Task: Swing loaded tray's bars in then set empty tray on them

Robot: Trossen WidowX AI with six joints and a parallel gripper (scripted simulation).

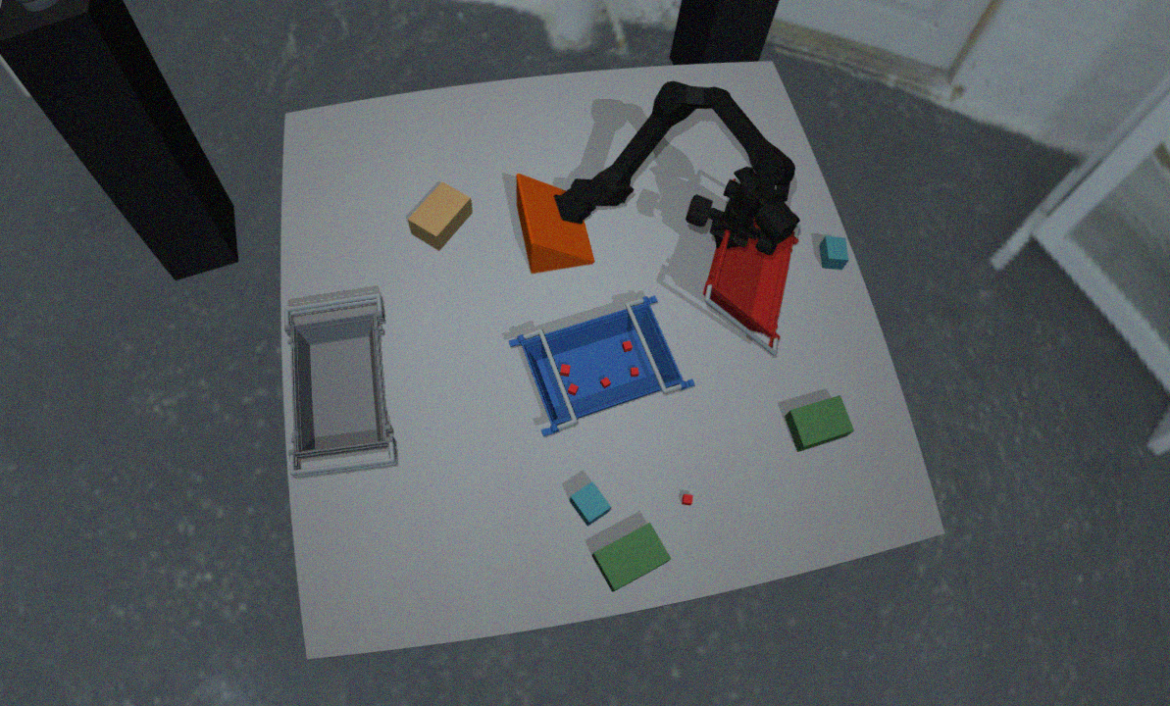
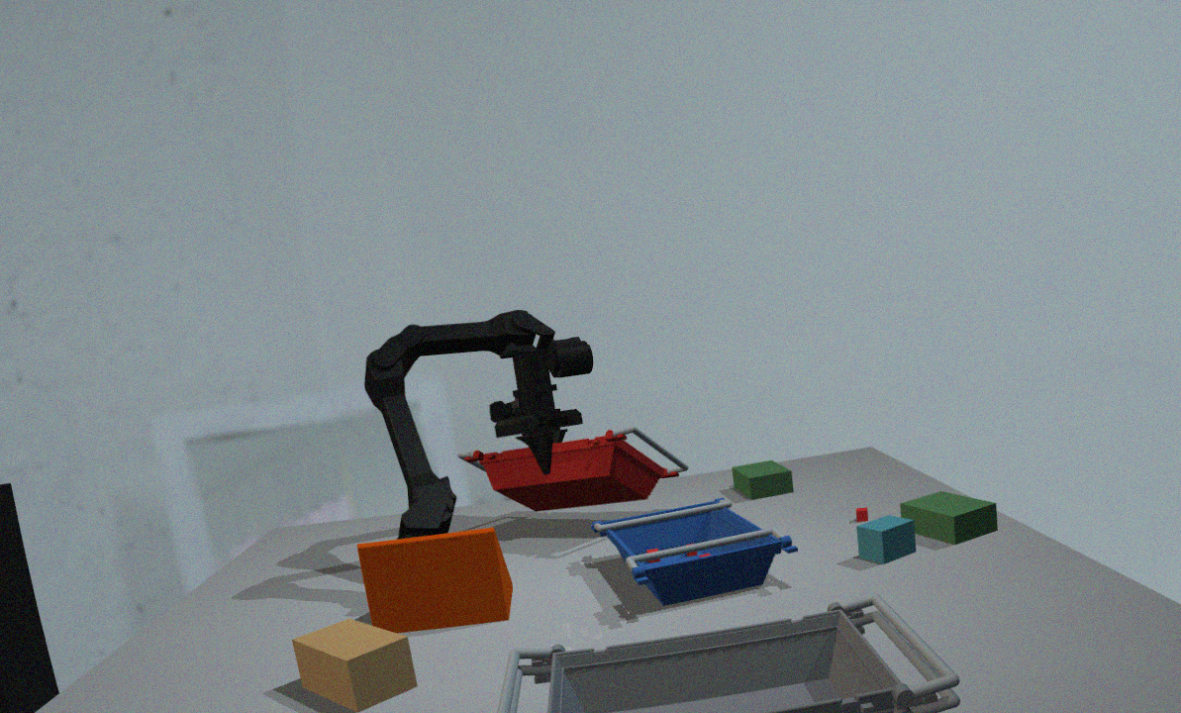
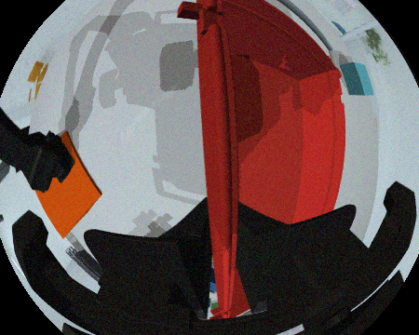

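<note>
The red tray lies 50 mm ahead of my gripper tip and 70 mm to the left of it. Round my gripper tip: red cube (450 mm ahead, 220 mm to the right, 100 mm below); then tan block (280 mm behind, 530 mm to the right, 80 mm below).
</note>
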